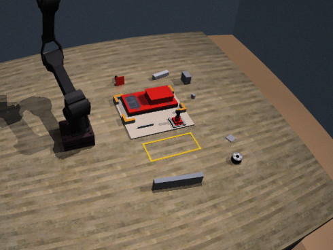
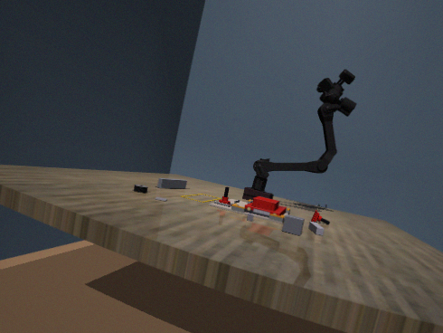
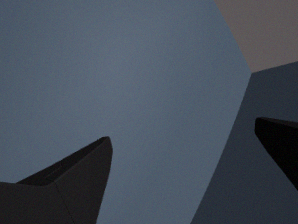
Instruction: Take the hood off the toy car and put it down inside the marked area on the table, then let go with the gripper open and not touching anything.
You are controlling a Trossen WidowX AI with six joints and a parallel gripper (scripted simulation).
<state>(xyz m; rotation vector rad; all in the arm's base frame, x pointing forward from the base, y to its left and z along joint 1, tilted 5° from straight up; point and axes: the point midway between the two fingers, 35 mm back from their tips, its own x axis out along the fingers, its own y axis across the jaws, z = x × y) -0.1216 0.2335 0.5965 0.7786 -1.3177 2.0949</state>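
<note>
The red hood panel lies 520 mm ahead of my gripper tip, 230 mm to the right of it and 600 mm below it. The rest, counted from my gripper tip: beige plate 480 mm ahead, 250 mm to the right, 630 mm below; long grey bar 380 mm ahead, 600 mm to the right, 630 mm below; grey tile 670 mm ahead, 510 mm to the right, 640 mm below.
</note>
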